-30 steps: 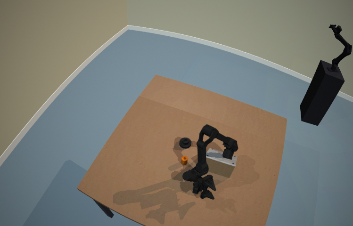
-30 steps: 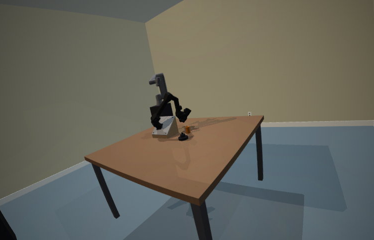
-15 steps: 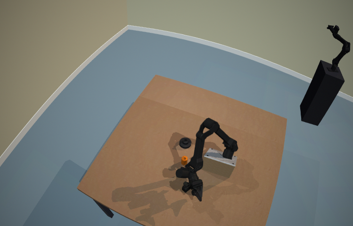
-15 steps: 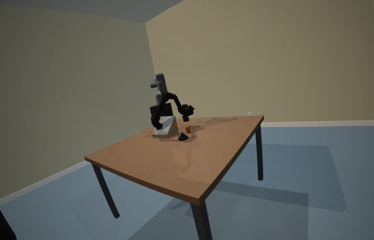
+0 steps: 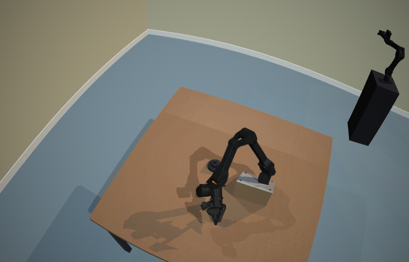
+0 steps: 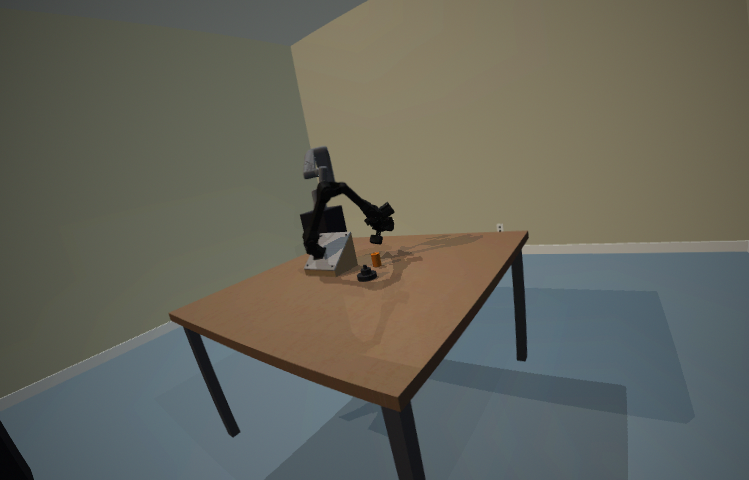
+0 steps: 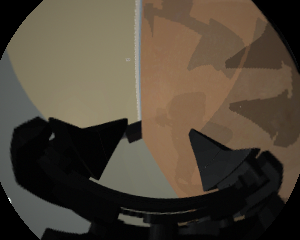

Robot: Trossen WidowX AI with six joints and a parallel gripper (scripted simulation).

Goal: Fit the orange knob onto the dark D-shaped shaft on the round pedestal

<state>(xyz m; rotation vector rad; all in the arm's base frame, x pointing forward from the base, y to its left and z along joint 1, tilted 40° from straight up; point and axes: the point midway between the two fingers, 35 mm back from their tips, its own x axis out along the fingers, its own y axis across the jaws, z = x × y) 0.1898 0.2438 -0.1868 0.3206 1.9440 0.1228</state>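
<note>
My gripper tip is 270 mm to the left of the orange knob, 100 mm short of it and 70 mm above it. From my gripper tip the other things lie so: round pedestal 420 mm to the right, 140 mm ahead, 70 mm below.
</note>
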